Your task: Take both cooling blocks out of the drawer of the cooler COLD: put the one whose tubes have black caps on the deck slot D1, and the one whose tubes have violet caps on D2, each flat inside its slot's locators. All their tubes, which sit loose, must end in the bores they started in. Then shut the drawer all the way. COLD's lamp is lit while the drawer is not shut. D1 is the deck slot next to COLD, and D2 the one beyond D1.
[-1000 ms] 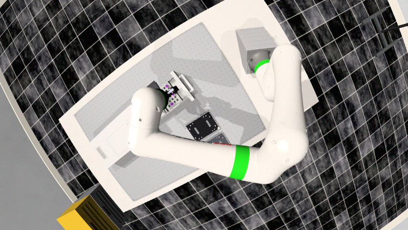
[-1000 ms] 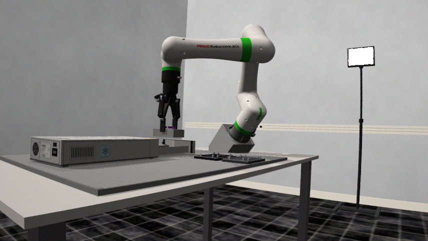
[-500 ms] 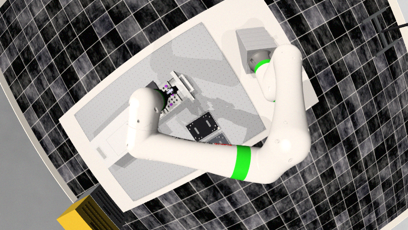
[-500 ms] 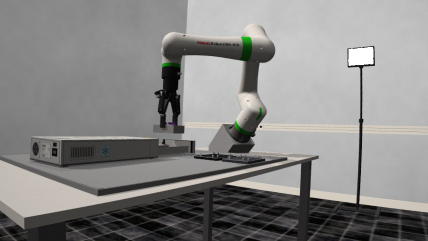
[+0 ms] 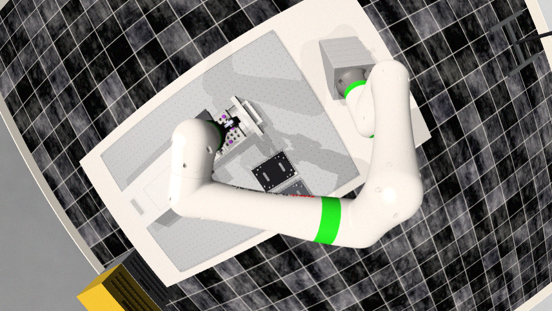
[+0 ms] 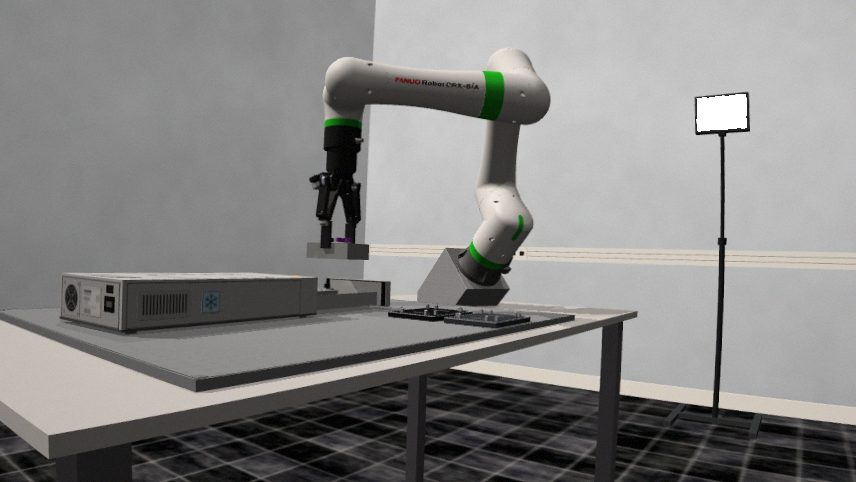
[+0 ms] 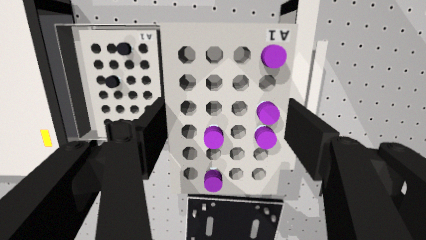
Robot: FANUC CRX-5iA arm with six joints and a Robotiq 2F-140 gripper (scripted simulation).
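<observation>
The slot D2 is 39 cm to the left of my hand, 17 cm below it and 10 cm behind it. Round my hand: violet-capped cooling block 3 cm below; cooler drawer 13 cm below, 4 cm ahead, 1 cm to the left; COLD cooler 22 cm ahead, 13 cm below, 5 cm to the left.
</observation>
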